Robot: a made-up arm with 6 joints.
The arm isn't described. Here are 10 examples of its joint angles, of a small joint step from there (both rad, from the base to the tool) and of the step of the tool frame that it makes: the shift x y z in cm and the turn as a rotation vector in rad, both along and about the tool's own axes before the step.
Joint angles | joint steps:
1: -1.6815 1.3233 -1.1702 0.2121 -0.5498 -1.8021 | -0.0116 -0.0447 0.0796 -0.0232 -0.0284 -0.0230
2: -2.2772 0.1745 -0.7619 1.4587 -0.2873 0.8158 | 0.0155 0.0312 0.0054 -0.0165 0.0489 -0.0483
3: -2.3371 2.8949 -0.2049 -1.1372 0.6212 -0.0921 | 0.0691 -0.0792 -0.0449 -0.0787 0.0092 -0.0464
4: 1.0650 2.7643 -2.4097 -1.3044 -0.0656 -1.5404 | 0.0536 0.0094 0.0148 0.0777 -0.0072 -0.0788
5: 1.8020 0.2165 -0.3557 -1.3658 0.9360 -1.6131 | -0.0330 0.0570 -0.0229 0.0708 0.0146 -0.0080
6: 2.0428 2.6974 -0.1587 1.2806 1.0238 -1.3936 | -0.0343 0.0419 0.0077 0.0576 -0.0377 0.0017
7: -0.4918 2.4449 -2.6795 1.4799 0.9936 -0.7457 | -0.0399 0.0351 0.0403 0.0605 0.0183 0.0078
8: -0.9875 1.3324 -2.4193 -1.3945 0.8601 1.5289 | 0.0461 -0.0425 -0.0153 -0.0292 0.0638 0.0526
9: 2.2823 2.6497 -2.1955 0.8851 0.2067 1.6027 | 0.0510 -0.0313 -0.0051 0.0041 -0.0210 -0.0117
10: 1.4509 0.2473 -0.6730 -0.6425 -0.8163 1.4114 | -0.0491 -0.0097 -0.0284 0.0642 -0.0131 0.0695
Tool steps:
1: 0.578 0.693 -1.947 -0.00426 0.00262 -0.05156
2: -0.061 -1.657 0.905 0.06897 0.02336 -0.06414
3: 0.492 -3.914 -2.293 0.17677 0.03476 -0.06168
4: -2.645 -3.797 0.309 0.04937 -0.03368 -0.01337
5: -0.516 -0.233 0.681 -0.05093 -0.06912 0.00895
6: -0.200 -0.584 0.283 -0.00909 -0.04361 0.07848
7: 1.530 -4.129 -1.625 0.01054 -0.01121 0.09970
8: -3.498 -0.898 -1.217 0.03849 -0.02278 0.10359
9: 4.421 -1.534 -0.663 -0.00539 0.05493 -0.03618
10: -1.668 1.002 0.424 -0.01154 -0.06921 0.05476
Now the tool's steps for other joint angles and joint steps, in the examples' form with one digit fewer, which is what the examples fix.
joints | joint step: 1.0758 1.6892 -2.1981 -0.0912 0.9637 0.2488 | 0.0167 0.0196 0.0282 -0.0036 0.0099 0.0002
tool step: 1.75 0.62 2.04 -0.0006 0.0581 -0.0119
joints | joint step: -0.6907 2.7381 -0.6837 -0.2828 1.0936 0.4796 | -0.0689 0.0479 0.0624 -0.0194 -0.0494 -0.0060
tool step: 1.01 0.05 3.51 -0.0373 0.0727 -0.0386
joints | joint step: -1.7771 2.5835 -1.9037 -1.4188 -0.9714 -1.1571 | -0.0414 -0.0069 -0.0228 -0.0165 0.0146 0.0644
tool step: 2.38 0.77 -2.19 -0.0297 0.0415 0.0396
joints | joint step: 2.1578 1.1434 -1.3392 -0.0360 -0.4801 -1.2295 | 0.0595 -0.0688 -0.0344 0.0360 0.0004 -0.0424
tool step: -3.22 -5.16 -0.96 0.0914 -0.0541 0.0320
